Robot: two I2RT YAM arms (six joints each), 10 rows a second.
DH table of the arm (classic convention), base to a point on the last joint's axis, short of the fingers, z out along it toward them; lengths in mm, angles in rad. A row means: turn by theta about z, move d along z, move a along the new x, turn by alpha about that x. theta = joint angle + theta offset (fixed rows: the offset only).
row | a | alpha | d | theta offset
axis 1 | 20.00 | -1.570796 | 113.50 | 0.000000
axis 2 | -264.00 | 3.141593 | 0.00 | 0.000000
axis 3 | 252.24 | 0.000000 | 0.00 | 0.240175
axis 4 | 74.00 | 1.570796 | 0.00 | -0.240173
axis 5 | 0.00 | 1.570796 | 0.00 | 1.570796
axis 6 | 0.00 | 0.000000 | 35.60 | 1.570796
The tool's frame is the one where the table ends.
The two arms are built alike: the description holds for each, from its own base.
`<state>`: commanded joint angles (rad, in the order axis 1, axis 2, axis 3, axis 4, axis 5, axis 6); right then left.
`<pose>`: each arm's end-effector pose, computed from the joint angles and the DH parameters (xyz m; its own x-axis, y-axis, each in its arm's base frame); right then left.
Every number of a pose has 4 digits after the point.
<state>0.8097 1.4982 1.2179 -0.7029 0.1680 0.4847 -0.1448 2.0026 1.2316 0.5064 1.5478 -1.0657</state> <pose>0.2204 0.2228 0.2759 -0.8108 -0.1851 -0.5554 -0.3076 0.9419 0.1352 0.4107 -0.0959 0.2060 -0.9637 0.1202 -0.2382 0.2372 -0.0233 -0.9712</pose>
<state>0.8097 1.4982 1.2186 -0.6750 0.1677 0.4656 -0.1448 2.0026 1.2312 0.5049 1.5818 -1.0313</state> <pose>0.2222 0.2247 0.2778 -0.7936 -0.1913 -0.5776 -0.3258 0.9354 0.1378 0.4095 -0.0957 0.2061 -0.9515 0.1483 -0.2696 0.2660 -0.0445 -0.9630</pose>
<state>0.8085 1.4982 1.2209 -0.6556 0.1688 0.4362 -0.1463 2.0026 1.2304 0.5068 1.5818 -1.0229</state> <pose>0.2239 0.2258 0.2798 -0.7749 -0.2084 -0.5968 -0.3492 0.9281 0.1293 0.4092 -0.0963 0.2060 -0.9487 0.1493 -0.2788 0.2749 -0.0463 -0.9604</pose>
